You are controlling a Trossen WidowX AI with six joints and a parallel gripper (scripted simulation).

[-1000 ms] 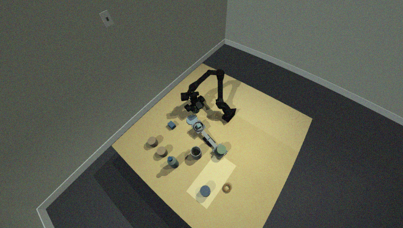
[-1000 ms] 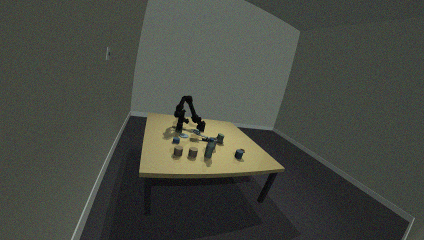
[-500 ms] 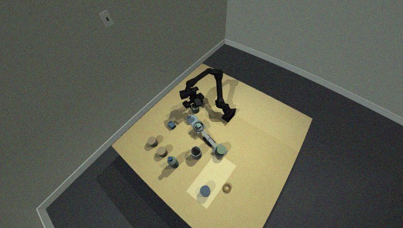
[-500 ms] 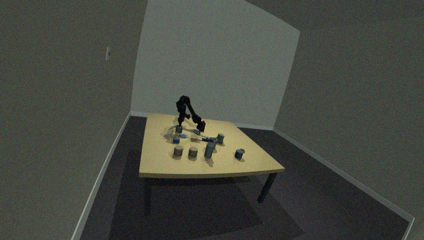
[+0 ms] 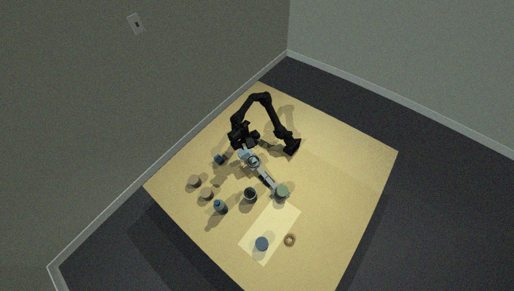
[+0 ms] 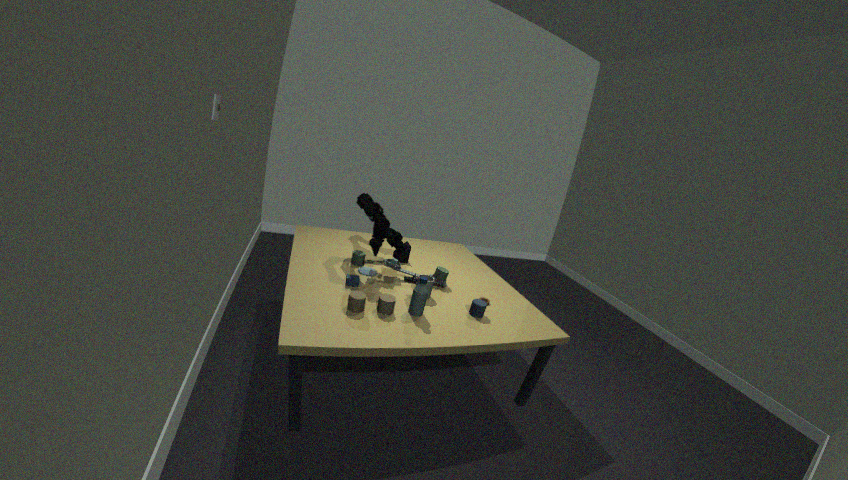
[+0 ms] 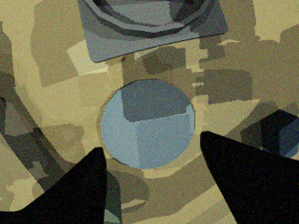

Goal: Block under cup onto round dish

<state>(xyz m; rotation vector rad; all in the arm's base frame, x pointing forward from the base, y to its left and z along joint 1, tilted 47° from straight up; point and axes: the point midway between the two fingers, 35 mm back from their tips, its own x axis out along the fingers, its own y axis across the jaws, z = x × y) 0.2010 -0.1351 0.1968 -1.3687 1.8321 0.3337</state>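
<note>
Right now my gripper tip is 10 cm above the light blue round dish and 3 cm to the left of it. Round my gripper tip: green cup (11 cm behind, 8 cm to the right, 6 cm below); balance (20 cm to the left, 10 cm ahead, 8 cm below); balance beam (20 cm to the left, 9 cm ahead, 6 cm below).
</note>
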